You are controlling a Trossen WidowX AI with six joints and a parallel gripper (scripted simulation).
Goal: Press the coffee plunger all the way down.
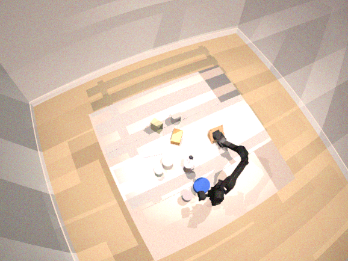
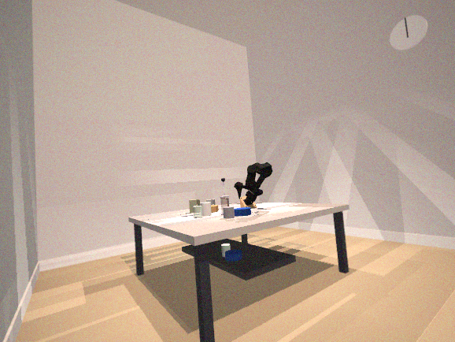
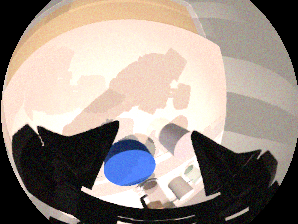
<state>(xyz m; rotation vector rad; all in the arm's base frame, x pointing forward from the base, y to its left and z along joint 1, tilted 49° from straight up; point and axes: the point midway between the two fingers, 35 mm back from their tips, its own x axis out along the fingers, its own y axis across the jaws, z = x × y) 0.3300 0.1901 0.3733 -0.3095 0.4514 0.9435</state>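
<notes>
Now: gripper tip 40 mm past the coffee press, 290 mm to the left of it and 20 mm below it. Also, from my gripper tip: pale flat strip 150 mm ahead, 500 mm to the right, 100 mm below; orange box 80 mm behind, 540 mm to the right, 80 mm below.
</notes>
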